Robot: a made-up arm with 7 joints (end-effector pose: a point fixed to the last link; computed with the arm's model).
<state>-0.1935 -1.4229 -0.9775 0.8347 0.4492 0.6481 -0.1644</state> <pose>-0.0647 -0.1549 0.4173 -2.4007 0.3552 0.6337</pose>
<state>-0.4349 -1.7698 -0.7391 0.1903 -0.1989 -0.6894 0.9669</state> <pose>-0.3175 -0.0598 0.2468 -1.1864 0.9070 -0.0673</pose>
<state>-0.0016 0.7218 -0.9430 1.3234 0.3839 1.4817 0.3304</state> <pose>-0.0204 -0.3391 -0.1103 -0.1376 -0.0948 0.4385</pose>
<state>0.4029 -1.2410 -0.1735 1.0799 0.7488 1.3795 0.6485</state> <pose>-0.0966 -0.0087 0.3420 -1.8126 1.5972 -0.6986</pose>
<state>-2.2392 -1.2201 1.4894 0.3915 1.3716 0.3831 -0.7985</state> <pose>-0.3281 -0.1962 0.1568 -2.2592 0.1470 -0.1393</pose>
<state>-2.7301 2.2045 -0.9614 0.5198 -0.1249 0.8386 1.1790</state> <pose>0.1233 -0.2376 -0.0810 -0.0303 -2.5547 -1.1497</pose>
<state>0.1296 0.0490 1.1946 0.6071 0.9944 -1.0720 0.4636</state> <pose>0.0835 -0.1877 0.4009 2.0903 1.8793 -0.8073</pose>
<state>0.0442 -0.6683 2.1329 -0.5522 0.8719 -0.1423 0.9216</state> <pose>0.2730 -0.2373 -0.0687 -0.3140 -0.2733 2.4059</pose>
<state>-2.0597 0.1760 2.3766 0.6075 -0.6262 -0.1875 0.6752</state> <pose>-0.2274 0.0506 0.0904 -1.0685 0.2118 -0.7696</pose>
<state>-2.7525 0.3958 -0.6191 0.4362 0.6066 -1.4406 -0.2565</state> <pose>0.2246 0.0777 0.1488 0.8989 -1.0739 -1.7186</pose>
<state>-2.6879 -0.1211 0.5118 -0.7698 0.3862 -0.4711 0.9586</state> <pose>-0.1535 -0.4304 0.1572 -1.0676 0.1163 0.8477</pose>
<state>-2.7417 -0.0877 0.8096 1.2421 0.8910 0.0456 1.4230</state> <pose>-0.0322 0.0253 0.3575 -2.1513 1.8960 -0.0149</pose>
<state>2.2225 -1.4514 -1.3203 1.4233 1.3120 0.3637 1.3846</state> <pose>-0.0593 -0.3528 0.2985 -1.6628 -2.4705 -0.4322</pose>
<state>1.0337 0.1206 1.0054 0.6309 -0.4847 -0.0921 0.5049</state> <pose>0.0848 -0.0806 0.3112 0.6393 1.3771 -2.1154</pose>
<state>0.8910 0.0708 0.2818 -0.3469 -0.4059 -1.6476 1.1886</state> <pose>-0.0504 0.0454 0.3542 1.4873 0.7141 -0.5681</pose>
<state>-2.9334 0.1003 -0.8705 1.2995 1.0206 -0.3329 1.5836</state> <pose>-0.1772 0.1099 0.1816 2.3075 0.0101 0.0717</pose>
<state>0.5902 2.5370 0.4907 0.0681 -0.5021 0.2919 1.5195</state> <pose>-0.2069 -0.3403 0.0713 2.5689 1.1805 0.2175</pose>
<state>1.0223 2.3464 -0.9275 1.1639 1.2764 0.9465 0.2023</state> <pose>0.1674 -0.1269 -0.1755 0.0731 -1.3960 -0.0540</pose>
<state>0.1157 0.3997 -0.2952 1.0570 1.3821 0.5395 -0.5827</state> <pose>-0.0272 -0.4612 0.0756 -0.6230 0.1634 1.5223</pose>
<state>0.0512 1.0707 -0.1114 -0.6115 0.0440 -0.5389 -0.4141</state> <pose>-0.2764 -0.1782 0.2023 -0.2136 0.6182 -0.3135</pose>
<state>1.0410 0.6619 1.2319 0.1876 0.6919 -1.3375 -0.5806</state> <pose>0.0162 -0.2192 0.3926 1.7471 1.4215 -0.9775</pose>
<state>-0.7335 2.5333 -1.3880 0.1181 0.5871 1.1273 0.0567</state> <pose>-0.2972 -0.0340 -0.0558 1.1931 0.5216 0.2217</pose>
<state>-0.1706 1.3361 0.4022 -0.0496 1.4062 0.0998 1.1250</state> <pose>0.0944 -0.3494 0.2766 0.2544 3.0024 0.8411</pose>
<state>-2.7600 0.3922 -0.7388 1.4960 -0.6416 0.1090 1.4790</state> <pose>0.0936 0.1294 0.0740 1.1435 -1.8060 -1.1539</pose>
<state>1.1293 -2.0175 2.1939 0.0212 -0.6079 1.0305 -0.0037</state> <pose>-0.0417 -0.3105 -0.0249 0.0322 0.0641 -0.2623</pose>
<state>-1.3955 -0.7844 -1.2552 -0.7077 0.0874 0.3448 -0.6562</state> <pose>0.1153 -0.4094 0.1646 -0.8626 -1.9795 0.0197</pose>
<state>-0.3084 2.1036 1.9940 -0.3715 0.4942 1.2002 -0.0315</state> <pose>0.2190 -0.1140 0.2915 -2.2712 0.6945 1.5342</pose>
